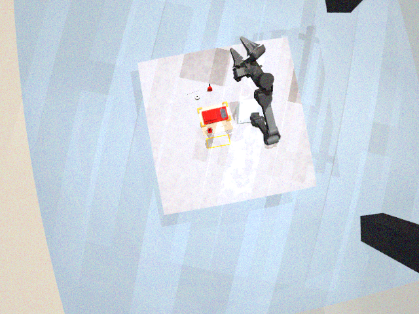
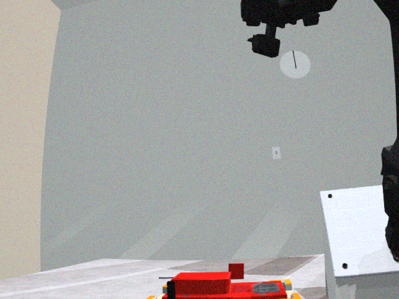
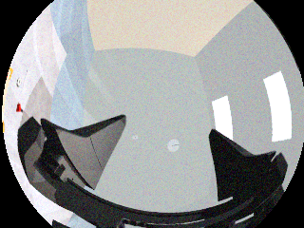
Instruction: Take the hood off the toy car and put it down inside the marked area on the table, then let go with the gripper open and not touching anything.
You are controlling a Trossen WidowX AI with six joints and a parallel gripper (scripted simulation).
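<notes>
My gripper tip is 110 mm short of the hood, 140 mm to the right of it and 580 mm above it. The rest, counted from my gripper tip: wheel part (200 mm ahead, 30 mm to the right, 610 mm below).
</notes>
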